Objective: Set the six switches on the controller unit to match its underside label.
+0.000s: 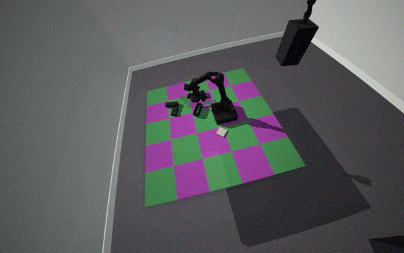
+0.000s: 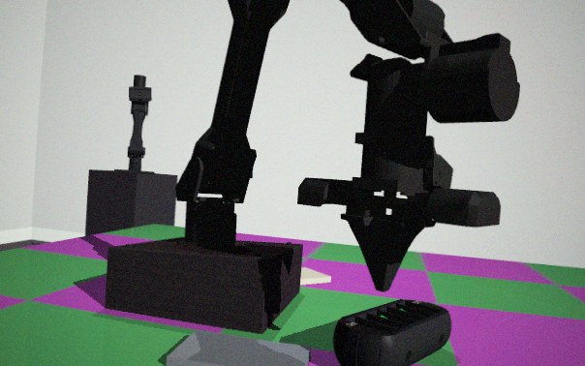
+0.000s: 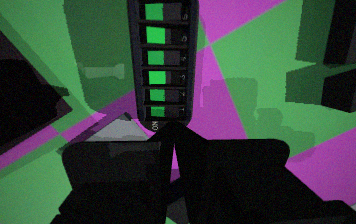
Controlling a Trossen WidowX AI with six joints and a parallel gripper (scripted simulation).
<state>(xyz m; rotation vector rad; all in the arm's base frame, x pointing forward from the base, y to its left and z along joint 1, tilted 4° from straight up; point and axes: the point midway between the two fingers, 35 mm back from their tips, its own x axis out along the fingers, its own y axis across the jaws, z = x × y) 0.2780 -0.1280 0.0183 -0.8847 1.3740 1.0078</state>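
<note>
My gripper tip is now 120 mm past the flat grey plate, 80 mm above it and 40 mm to the left of it. From my gripper tip the other things lie so: cream tile 320 mm to the left, 210 mm behind, 80 mm below.
</note>
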